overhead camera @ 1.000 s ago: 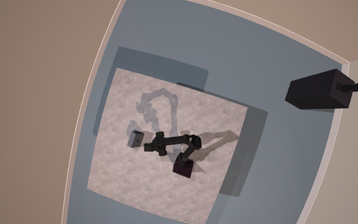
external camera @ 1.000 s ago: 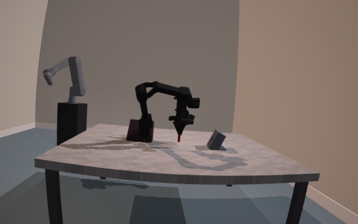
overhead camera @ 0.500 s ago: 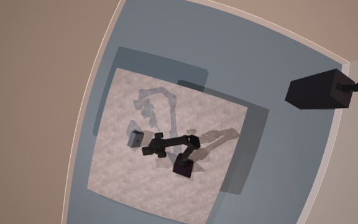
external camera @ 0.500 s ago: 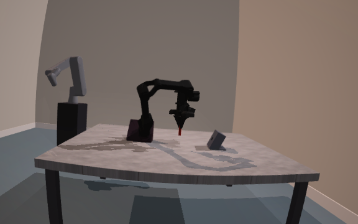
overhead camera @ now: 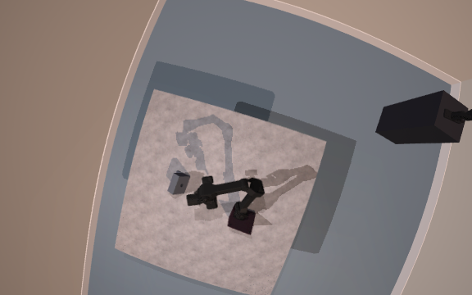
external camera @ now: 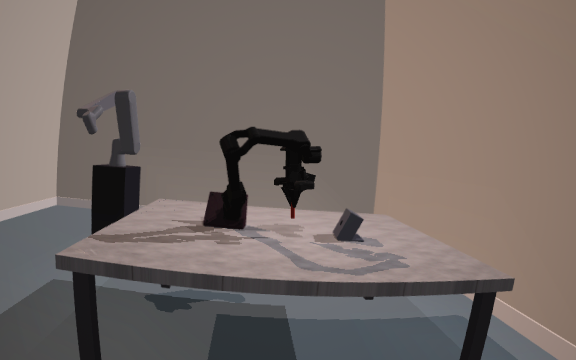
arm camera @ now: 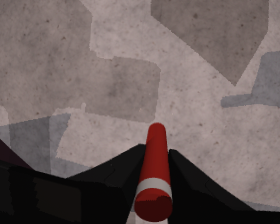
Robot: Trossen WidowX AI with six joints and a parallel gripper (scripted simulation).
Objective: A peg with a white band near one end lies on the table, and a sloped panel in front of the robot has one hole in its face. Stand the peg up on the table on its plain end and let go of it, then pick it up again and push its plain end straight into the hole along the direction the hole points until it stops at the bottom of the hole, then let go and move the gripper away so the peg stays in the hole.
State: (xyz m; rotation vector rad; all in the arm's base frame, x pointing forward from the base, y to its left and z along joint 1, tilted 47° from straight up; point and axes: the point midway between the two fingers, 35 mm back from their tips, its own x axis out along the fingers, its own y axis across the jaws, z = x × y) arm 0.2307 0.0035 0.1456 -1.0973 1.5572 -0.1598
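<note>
Right now the sloped panel is 21 cm ahead of my gripper tip, 8 cm to the left of it and 7 cm below it. The rest, counted from my gripper tip: red peg 2 cm above.
</note>
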